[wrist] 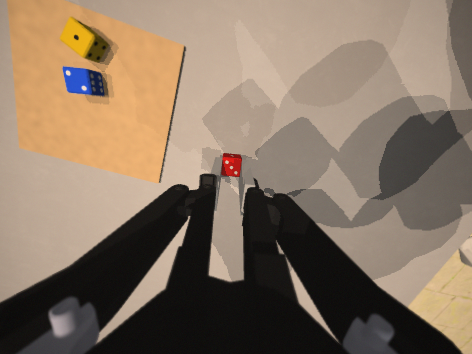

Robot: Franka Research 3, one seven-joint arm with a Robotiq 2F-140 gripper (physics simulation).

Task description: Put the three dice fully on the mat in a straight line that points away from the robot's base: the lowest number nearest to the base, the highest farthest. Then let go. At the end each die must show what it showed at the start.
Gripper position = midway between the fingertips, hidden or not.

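Note:
Here I see a yellow die [79,37] and a blue die [78,80]. An orange mat [126,131] is there too, and so is my gripper [230,170].

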